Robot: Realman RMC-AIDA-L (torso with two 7-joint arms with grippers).
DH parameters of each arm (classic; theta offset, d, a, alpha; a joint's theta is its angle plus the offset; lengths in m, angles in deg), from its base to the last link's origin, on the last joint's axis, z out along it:
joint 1: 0 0.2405 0 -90
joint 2: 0 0 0 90
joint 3: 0 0.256 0 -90
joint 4: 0 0 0 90
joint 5: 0 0.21 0 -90
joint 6: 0 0 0 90
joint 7: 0 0.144 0 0
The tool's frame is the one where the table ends.
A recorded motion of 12 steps. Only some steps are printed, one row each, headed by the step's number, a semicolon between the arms.
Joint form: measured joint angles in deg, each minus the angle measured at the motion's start. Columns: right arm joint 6, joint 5, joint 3, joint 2, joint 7, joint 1, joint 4; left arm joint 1, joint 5, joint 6, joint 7, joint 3, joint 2, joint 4.
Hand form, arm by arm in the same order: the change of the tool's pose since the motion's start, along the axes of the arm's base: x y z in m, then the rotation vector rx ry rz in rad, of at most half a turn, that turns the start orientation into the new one. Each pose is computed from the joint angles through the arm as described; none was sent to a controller.
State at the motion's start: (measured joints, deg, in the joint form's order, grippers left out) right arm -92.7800 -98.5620 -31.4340 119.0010 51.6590 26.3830 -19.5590; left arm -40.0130 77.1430 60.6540 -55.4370 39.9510 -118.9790 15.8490
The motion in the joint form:
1: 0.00 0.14 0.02 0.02 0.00 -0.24 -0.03; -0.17 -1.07 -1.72 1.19 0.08 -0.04 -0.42
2: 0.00 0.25 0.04 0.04 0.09 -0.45 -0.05; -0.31 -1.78 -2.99 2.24 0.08 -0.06 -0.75
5: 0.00 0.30 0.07 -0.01 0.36 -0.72 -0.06; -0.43 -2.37 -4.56 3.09 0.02 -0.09 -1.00
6: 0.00 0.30 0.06 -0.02 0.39 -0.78 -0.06; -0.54 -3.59 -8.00 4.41 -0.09 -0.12 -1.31
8: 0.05 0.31 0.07 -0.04 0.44 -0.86 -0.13; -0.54 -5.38 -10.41 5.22 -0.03 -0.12 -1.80
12: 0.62 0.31 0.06 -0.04 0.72 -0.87 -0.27; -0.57 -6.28 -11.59 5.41 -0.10 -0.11 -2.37
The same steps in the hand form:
1: 0.0011 -0.0009 0.0003 0.0024 0.0015 -0.0046; -0.0030 0.0023 -0.0004 0.0161 0.0138 0.0228
2: 0.0021 -0.0018 0.0005 0.0032 0.0037 -0.0096; -0.0053 0.0039 -0.0007 0.0282 0.0271 0.0386
5: 0.0037 -0.0029 0.0010 0.0019 0.0061 -0.0173; -0.0084 0.0056 -0.0010 0.0392 0.0414 0.0602
6: 0.0040 -0.0031 0.0010 0.0016 0.0062 -0.0186; -0.0163 0.0090 -0.0005 0.0606 0.0684 0.1121
8: 0.0046 -0.0033 0.0014 0.0024 0.0052 -0.0207; -0.0228 0.0106 0.0002 0.0772 0.0736 0.1582
12: 0.0057 -0.0022 0.0015 0.0029 0.0006 -0.0303; -0.0266 0.0107 -0.0006 0.0806 0.0703 0.1864

